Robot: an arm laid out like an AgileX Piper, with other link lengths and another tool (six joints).
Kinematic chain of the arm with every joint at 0, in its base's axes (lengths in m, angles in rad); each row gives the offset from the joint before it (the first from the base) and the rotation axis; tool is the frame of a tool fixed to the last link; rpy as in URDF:
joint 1: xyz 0 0 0.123 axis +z
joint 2: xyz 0 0 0 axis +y
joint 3: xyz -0.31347 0 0.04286 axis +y
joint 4: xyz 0.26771 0 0.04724 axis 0.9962 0 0.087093
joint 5: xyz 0 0 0 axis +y
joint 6: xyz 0.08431 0 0.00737 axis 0.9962 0 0.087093
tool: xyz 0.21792 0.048 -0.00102 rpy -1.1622 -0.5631 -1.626
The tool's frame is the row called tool.
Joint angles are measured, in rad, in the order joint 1, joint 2, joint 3, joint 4, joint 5, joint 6. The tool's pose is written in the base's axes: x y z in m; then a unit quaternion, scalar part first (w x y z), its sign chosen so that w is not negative. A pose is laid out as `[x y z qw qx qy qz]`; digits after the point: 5 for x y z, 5 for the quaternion.
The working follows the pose.
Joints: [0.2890 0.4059 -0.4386 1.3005 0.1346 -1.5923]
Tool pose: [0.25608 0.15836 0.33377 0.48814 -0.60323 -0.00109 -0.63074]
Where each joint sits with the arm in this pose, in the base's axes (m; each line is computed from the numbers above, not from the rounded line before):
joint 1: 0.0000 0.0000 0.1230
joint 2: 0.0000 0.0000 0.1230
joint 3: -0.2598 -0.0773 0.2861
joint 4: -0.0048 -0.0014 0.3421
joint 5: -0.0048 -0.0014 0.3421
joint 6: 0.0722 0.0329 0.3491
the tool: 0.2561 0.1584 0.3338

